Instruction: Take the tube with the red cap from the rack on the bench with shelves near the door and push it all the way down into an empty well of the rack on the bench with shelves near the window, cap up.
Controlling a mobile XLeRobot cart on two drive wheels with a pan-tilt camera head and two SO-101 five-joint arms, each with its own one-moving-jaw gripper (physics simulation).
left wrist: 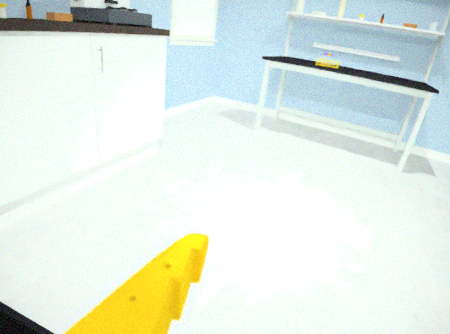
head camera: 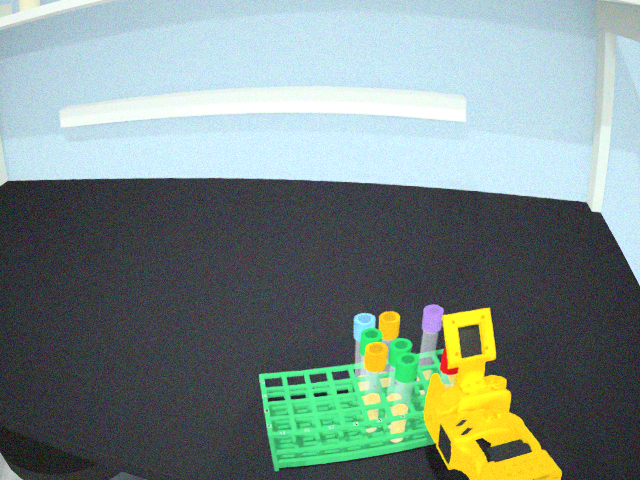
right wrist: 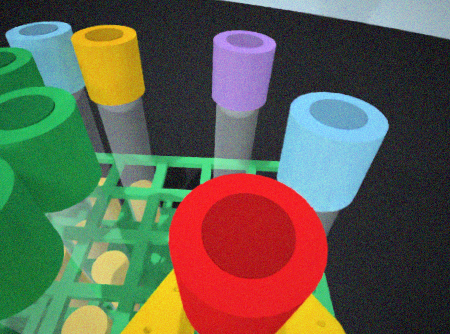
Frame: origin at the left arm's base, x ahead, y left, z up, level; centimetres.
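Seen in the pictures: left hand, tool point: (left wrist: pixel 205 253); right hand, tool point: (head camera: pixel 437 377) (right wrist: pixel 209 267).
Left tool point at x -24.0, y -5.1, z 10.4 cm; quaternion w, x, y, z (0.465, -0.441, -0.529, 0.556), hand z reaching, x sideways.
Offsets run from my left tool point to a thing's top centre. Level surfaces: height alone.
The red cap (head camera: pixel 448 362) (right wrist: pixel 250 295) is upright at the right end of the green rack {dx +67.5, dy -11.9, dz -6.0 cm} (head camera: pixel 320 461) (right wrist: pixel 185 161); its tube's lower part is hidden by the cap and the gripper. My right gripper (head camera: pixel 450 384) (right wrist: pixel 242 320) is shut on the red-capped tube, with a yellow jaw on each side just under the cap; the tips are hidden beneath it. My left gripper shows one notched jaw (left wrist: pixel 187 270) in the left wrist view, so it is fully open, over the floor. A small yellow rack (left wrist: pixel 327 65) with tubes stands on a far bench {dz -11.7 cm} (left wrist: pixel 380 76) with a shelf.
Blue {dx +68.3, dy -20.4, dz +0.3 cm} (right wrist: pixel 335 150), purple {dx +71.9, dy -17.6, dz +0.3 cm} (head camera: pixel 432 318) (right wrist: pixel 243 72), orange (head camera: pixel 375 357) (right wrist: pixel 111 70) and green (head camera: pixel 407 367) (right wrist: pixel 45 145) caps stand close around. A wall and white rail (head camera: pixel 268 103) lie behind the bench. A white cabinet (left wrist: pixel 50 105) stands at the left of the left wrist view.
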